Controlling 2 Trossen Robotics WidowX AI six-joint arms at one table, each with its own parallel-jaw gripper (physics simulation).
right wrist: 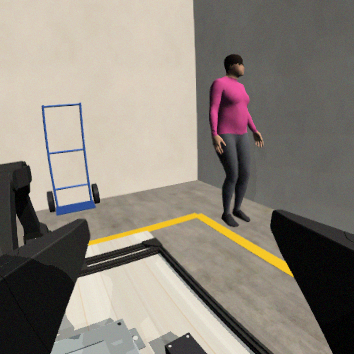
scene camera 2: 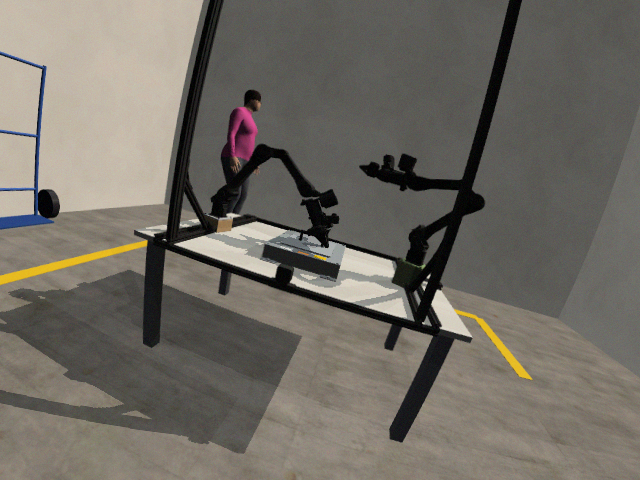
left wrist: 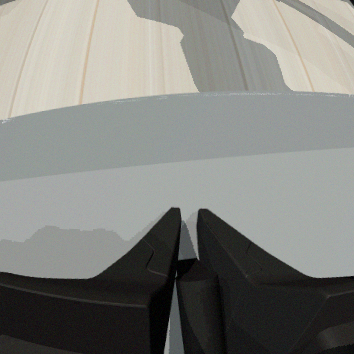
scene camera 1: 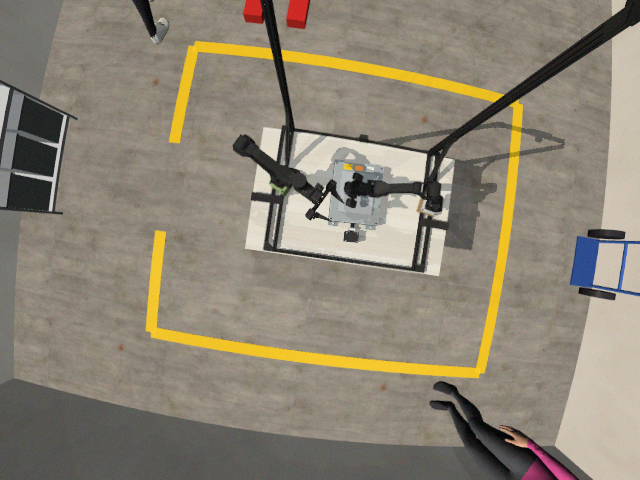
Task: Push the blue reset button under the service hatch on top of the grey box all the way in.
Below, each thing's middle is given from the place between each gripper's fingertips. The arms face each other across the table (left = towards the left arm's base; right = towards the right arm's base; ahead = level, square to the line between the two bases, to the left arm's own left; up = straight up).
I see the service hatch (scene camera 1: 364, 205) 350 mm below my right hand, 170 mm behind it and 120 mm to the left of it.
Right now my left hand is 6 cm to the right of the service hatch and 1 cm below it.
